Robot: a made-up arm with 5 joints.
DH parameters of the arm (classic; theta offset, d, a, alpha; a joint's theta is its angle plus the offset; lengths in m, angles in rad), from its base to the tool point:
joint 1: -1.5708 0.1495 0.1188 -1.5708
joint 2: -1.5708 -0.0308 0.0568 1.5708
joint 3: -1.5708 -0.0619 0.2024 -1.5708
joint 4: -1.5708 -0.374 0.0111 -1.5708
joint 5: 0 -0.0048 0.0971 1.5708
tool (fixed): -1.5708 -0.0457 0 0
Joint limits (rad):
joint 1: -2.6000..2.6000
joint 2: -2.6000..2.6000
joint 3: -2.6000..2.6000
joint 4: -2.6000..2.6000
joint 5: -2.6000..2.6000
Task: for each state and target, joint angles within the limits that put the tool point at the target. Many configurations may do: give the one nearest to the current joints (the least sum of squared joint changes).
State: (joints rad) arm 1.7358 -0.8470 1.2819 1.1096 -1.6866
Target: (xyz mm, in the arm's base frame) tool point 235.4 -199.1 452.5
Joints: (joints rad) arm 2.2171 -0.2996 1.5825 1.2106 -1.6715
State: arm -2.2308 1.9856 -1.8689 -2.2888 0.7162
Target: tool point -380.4 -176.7 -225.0
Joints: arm -2.1322 2.5842 -2.6000 -2.3344 0.6783
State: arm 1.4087 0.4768 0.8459 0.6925 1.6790
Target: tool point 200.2 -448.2 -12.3
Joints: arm 1.6805 0.4938 0.8448 0.8020 1.9276
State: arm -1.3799 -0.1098 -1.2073 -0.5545 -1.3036
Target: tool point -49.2 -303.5 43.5
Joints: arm -1.3095 -0.2936 -1.5220 -0.5439 -0.9808
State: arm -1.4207 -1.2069 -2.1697 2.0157 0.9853
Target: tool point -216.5 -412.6 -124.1
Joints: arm -1.2817 -0.4357 -1.2204 1.9206 0.8444
